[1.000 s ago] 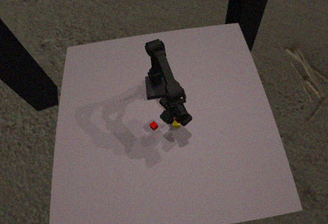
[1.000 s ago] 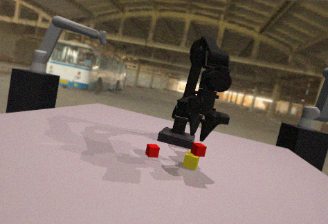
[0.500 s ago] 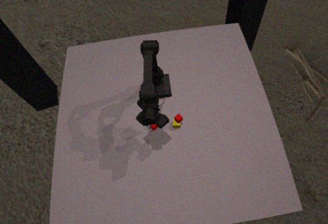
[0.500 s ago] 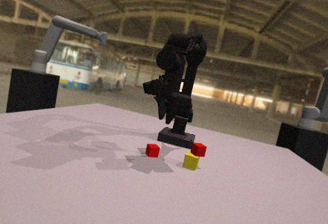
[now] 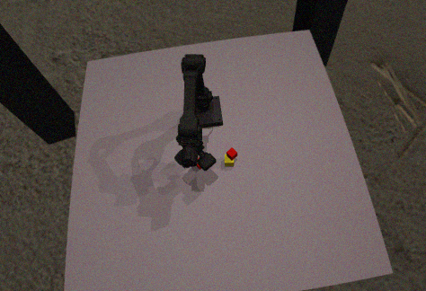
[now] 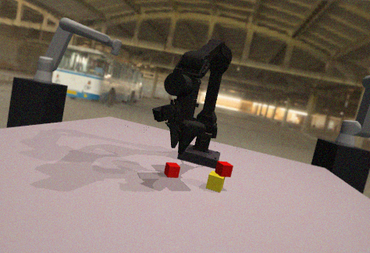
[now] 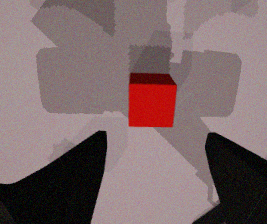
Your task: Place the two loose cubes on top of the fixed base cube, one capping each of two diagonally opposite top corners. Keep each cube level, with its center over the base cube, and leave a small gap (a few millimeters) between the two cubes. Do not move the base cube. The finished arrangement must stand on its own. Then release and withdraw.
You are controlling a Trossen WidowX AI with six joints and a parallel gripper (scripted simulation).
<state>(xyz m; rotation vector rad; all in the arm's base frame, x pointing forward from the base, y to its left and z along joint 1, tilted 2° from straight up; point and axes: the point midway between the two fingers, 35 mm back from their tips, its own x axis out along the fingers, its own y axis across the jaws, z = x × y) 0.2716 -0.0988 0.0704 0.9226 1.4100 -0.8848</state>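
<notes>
The red cube is 60 mm below my gripper tip. The rest, counted from my gripper tip: yellow base cube (130 mm to the left, 50 mm below, 30 mm ahead).
</notes>
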